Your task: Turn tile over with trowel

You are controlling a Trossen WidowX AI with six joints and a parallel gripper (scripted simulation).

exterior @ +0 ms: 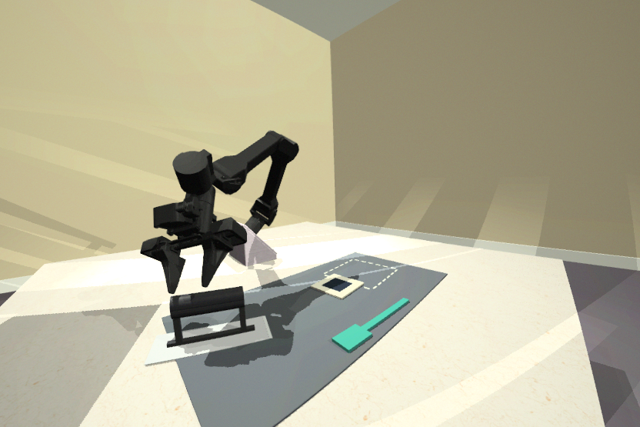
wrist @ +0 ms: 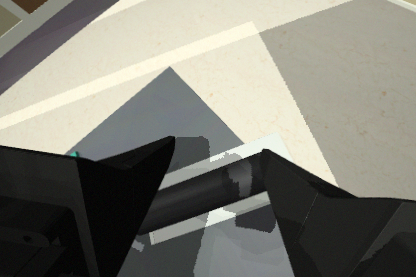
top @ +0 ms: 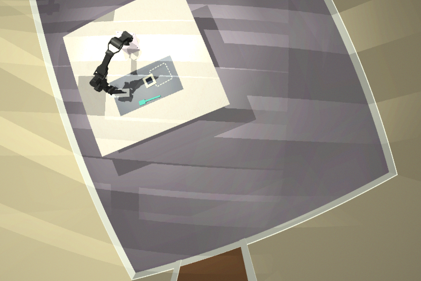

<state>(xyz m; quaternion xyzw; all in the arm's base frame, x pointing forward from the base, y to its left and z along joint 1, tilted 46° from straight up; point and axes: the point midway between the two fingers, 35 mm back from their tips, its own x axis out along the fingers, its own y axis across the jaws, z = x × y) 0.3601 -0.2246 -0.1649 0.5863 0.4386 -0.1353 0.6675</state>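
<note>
My gripper tip is 2 cm short of the dark mat, 29 cm to the right of it and 13 cm above it. Also, from my gripper tip: teal trowel (16 cm ahead, 27 cm to the left, 10 cm below); then tile (35 cm to the left, 10 cm below).
</note>
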